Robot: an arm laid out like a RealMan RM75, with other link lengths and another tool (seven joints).
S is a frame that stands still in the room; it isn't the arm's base.
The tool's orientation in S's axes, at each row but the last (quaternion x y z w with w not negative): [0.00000, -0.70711, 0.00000, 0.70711]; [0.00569, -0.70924, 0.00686, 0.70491]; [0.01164, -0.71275, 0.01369, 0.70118]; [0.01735, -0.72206, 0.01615, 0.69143]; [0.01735, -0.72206, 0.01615, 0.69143]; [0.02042, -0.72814, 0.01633, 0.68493]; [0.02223, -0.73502, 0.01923, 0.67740]
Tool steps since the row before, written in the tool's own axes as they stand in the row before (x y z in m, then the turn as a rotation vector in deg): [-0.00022, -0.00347, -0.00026, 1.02, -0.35, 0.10]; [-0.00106, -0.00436, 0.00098, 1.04, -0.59, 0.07]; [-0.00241, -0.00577, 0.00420, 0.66, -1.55, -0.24]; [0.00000, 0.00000, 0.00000, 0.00, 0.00, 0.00]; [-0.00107, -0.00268, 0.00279, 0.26, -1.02, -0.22]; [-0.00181, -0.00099, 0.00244, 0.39, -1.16, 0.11]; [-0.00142, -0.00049, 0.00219, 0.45, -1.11, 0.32]
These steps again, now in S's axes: [0.00026, -0.00347, -0.00022, -0.10, -0.35, 1.02]; [-0.00090, -0.00438, -0.00106, -0.07, -0.59, 1.04]; [-0.00395, -0.00592, -0.00246, 0.28, -1.54, 0.67]; [0.00000, 0.00000, 0.00000, 0.00, 0.00, 0.00]; [-0.00261, -0.00281, -0.00119, 0.26, -1.01, 0.27]; [-0.00227, -0.00110, -0.00196, -0.07, -1.17, 0.38]; [-0.00203, -0.00061, -0.00159, -0.29, -1.13, 0.42]
